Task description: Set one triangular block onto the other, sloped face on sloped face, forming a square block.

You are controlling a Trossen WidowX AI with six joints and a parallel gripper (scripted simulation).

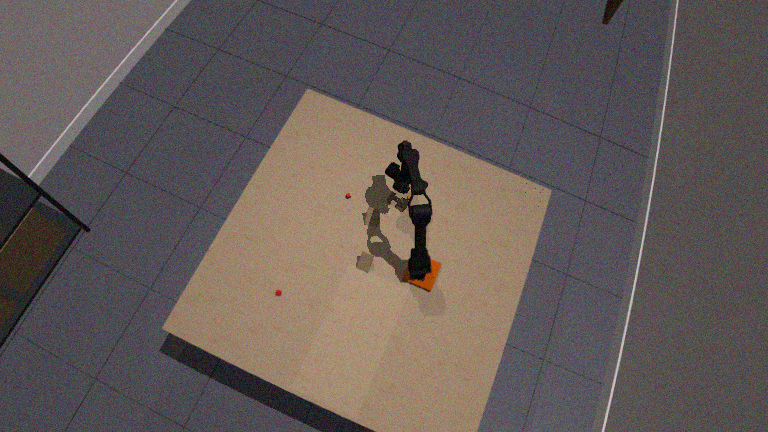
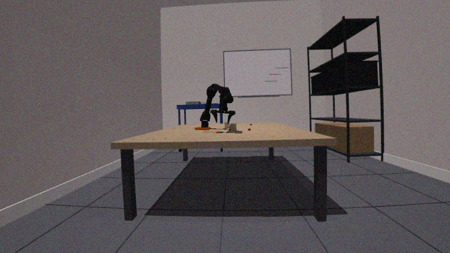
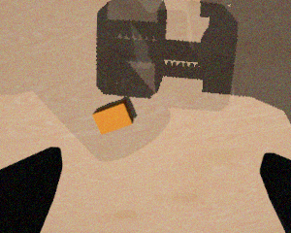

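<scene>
Right now my gripper tip is 40 mm past the orange cube and 70 mm above it.
</scene>
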